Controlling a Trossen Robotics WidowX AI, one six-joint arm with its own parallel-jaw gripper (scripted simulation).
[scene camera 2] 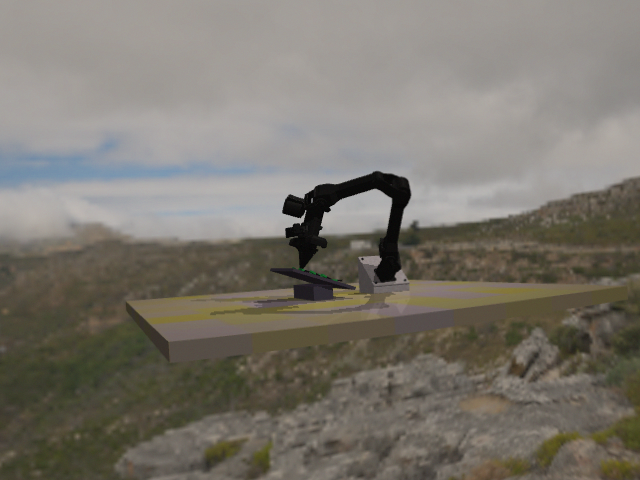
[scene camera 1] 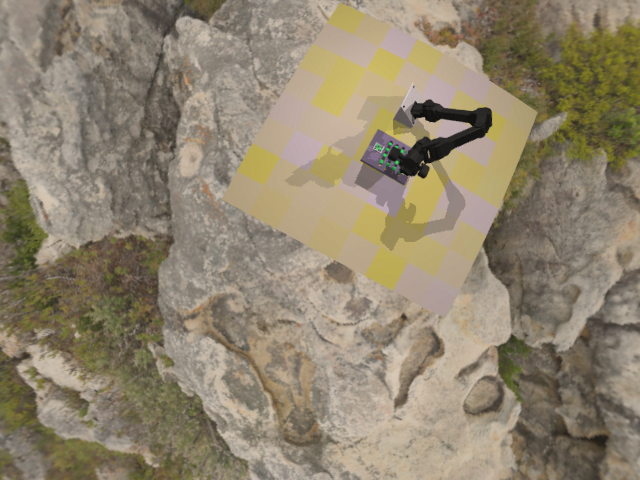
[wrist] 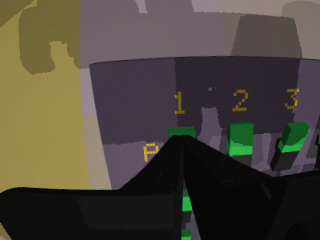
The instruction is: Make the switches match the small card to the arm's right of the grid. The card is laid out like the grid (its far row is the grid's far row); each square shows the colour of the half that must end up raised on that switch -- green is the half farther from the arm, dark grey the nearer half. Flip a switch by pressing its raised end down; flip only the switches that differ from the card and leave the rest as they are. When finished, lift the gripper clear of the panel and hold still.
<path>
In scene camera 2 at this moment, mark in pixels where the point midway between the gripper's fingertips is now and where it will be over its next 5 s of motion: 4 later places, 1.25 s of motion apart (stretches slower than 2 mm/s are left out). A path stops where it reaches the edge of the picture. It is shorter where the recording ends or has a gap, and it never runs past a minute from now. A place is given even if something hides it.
My gripper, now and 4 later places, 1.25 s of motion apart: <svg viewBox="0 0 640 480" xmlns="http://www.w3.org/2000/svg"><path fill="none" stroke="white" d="M301 268L316 258L314 272L313 273L305 257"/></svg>
</path>
